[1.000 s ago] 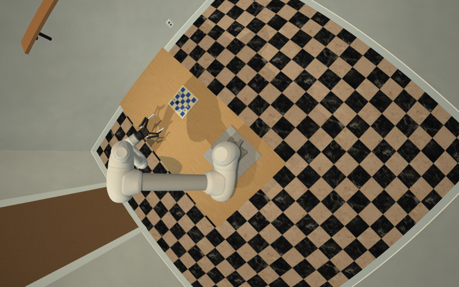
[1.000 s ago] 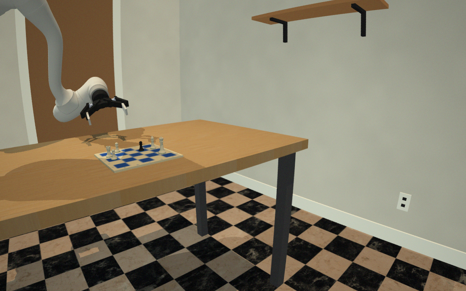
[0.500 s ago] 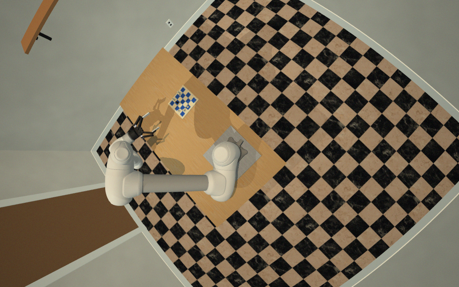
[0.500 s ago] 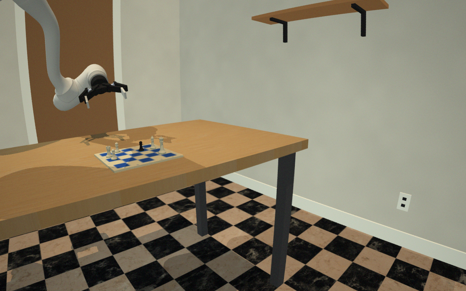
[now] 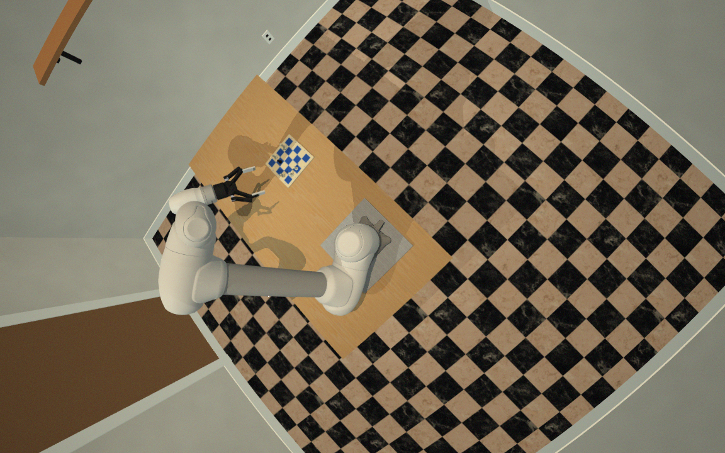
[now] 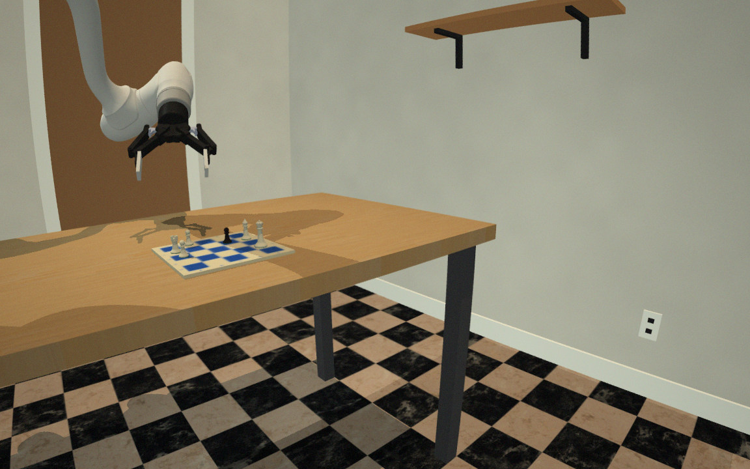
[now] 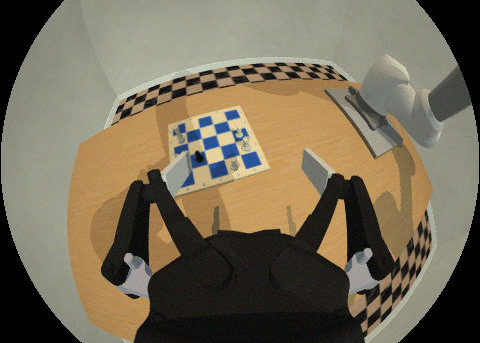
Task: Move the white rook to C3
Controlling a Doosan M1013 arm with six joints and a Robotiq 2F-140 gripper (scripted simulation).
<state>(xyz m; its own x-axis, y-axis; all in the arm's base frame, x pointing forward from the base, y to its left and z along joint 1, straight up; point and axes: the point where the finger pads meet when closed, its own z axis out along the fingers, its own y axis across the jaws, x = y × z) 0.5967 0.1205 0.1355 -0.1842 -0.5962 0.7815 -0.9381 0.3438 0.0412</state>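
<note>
Now: the white rook 50 mm behind my hand, 110 mm to the right of it and 130 mm below it. Also, from my hand: chessboard (30 mm ahead, 160 mm to the right, 150 mm below); then black pawn (60 mm ahead, 120 mm to the right, 130 mm below); then tall white piece (100 mm ahead, 200 mm to the right, 120 mm below).
</note>
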